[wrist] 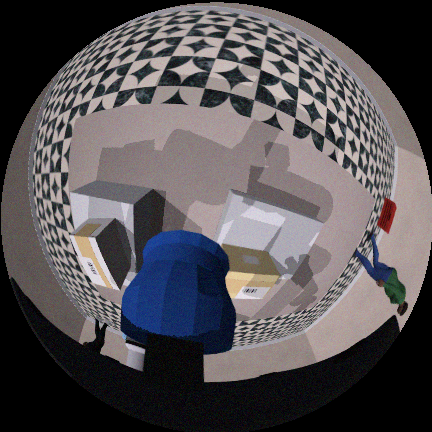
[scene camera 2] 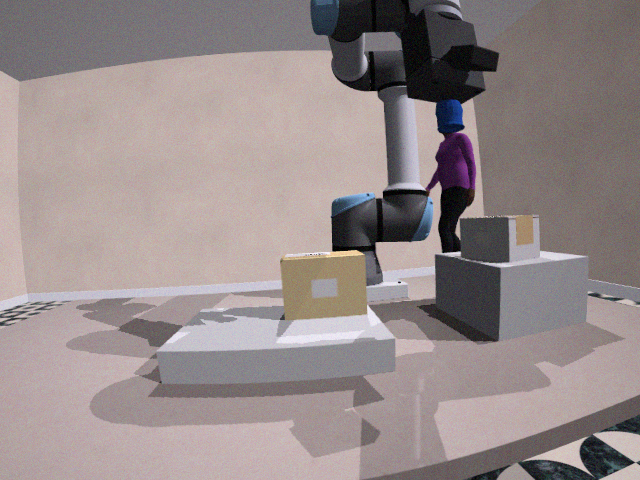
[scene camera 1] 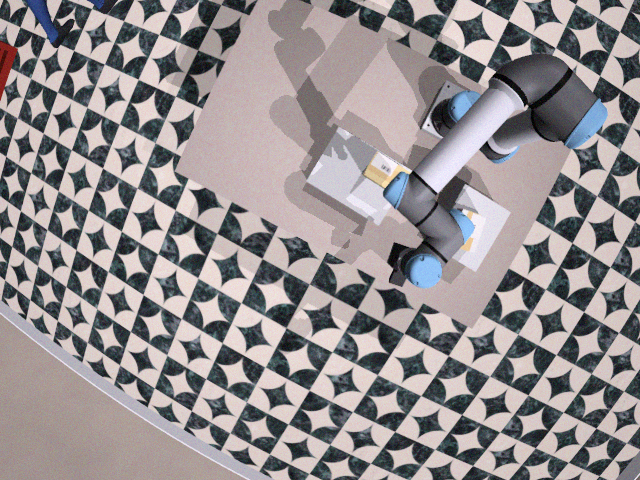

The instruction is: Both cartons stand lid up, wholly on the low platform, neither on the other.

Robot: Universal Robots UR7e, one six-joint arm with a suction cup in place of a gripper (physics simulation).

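Frame: origin at the arm's base, x ahead, y left, z up, level; metres.
Where they show: end effector, tool point: (wrist: 184, 267) (scene camera 2: 451, 128); arm's base, origin of the base link: (scene camera 1: 451, 119).
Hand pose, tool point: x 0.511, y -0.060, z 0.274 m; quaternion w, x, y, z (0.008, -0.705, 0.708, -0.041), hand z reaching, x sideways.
Things, the pixels of their top centre, and the offset from my tool point.
- yellow carton, middle of its top: (scene camera 2: 321, 254) (wrist: 247, 287) (scene camera 1: 386, 173) dx -0.230, dy -0.112, dz -0.166 m
- low grey-white platform, middle of its top: (scene camera 2: 277, 322) (wrist: 271, 248) (scene camera 1: 359, 175) dx -0.195, dy -0.203, dz -0.266 m
- white carton, middle of its top: (scene camera 2: 497, 216) (wrist: 92, 264) (scene camera 1: 468, 231) dx -0.134, dy +0.211, dz -0.117 m
- taller block, middle of its top: (scene camera 2: 504, 255) (wrist: 100, 246) (scene camera 1: 471, 228) dx -0.146, dy +0.240, dz -0.194 m
The yellow carton (scene camera 1: 374, 175) (scene camera 2: 299, 294) (wrist: 252, 279) stands upright on the low grey-white platform (scene camera 1: 330, 170) (scene camera 2: 273, 364) (wrist: 300, 230), near its back right edge in scene camera 2, barcode label on top. The white carton (scene camera 1: 478, 224) (scene camera 2: 483, 240) (wrist: 111, 252), with orange tape and a barcode label, stands on the taller block (scene camera 1: 497, 222) (scene camera 2: 542, 299) (wrist: 107, 192). Its top is partly hidden by the arm in scene camera 1. My blue suction cup (scene camera 2: 449, 116) (wrist: 180, 290) is open, holds nothing and hangs well above both cartons. The wrist hides it in scene camera 1.
The arm's base plate (scene camera 2: 387, 291) stands behind the platform and block. A person in purple (scene camera 2: 454, 162) is behind the arm. In the wrist view a person in green (wrist: 393, 287) and a red object (wrist: 387, 215) are at the far right.
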